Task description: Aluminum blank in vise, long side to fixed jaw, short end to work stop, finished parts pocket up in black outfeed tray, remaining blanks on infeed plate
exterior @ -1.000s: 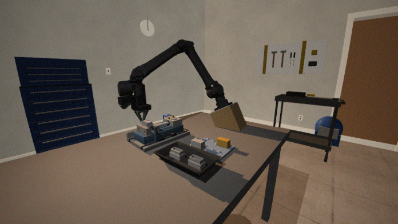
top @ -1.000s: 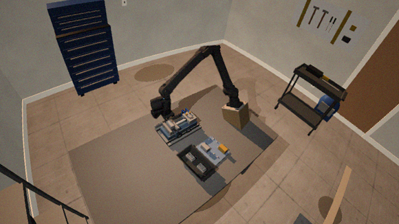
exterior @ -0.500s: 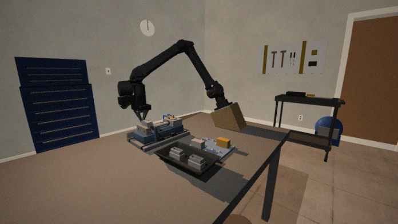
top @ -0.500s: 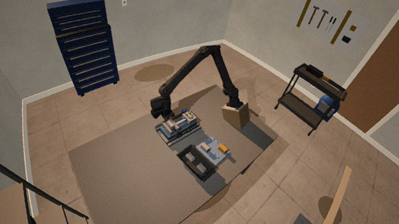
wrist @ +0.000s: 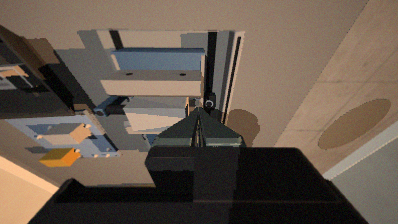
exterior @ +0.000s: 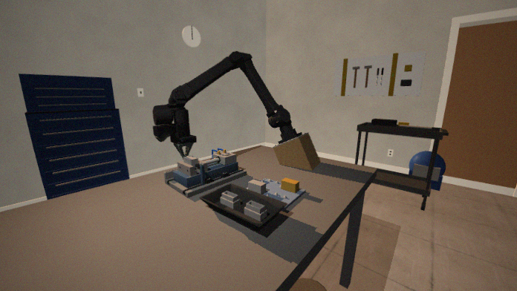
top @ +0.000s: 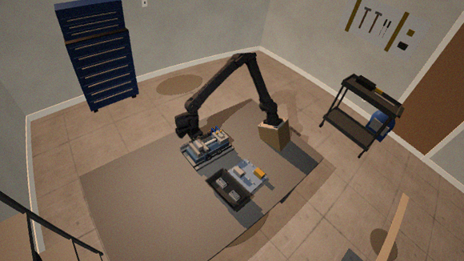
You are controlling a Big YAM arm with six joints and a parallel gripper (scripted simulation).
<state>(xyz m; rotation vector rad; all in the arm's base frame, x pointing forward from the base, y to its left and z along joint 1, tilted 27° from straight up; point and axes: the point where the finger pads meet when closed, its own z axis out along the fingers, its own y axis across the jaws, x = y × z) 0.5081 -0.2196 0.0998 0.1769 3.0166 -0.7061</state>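
My hand is 7 cm past the vise, 7 cm above it and 6 cm to the right of it. From my hand the other things lie so: yellow brass blank: 40 cm to the left, 17 cm behind, 8 cm below.
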